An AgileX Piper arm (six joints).
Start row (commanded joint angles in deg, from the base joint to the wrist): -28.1 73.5 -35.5 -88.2 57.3 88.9
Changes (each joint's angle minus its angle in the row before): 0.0 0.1 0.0 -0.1 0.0 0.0; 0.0 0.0 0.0 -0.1 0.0 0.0; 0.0 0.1 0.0 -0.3 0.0 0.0; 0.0 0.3 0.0 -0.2 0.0 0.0; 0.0 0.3 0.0 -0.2 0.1 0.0; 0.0 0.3 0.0 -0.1 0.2 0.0; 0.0 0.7 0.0 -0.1 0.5 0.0; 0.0 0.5 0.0 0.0 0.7 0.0; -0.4 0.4 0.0 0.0 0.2 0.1; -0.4 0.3 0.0 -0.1 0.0 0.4; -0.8 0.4 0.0 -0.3 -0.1 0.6; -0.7 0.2 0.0 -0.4 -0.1 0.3
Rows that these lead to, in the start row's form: -28.1 73.6 -35.5 -88.3 57.3 88.9; -28.1 73.6 -35.5 -88.4 57.3 88.9; -28.1 73.7 -35.5 -88.7 57.3 88.9; -28.1 74.0 -35.5 -88.9 57.3 88.9; -28.1 74.3 -35.5 -89.1 57.4 88.9; -28.1 74.6 -35.5 -89.2 57.6 88.9; -28.1 75.3 -35.5 -89.3 58.1 88.9; -28.1 75.8 -35.5 -89.3 58.8 88.9; -28.5 76.2 -35.5 -89.3 59.0 89.0; -28.9 76.5 -35.5 -89.4 59.0 89.4; -29.7 76.9 -35.5 -89.7 58.9 90.0; -30.4 77.1 -35.5 -90.1 58.8 90.3
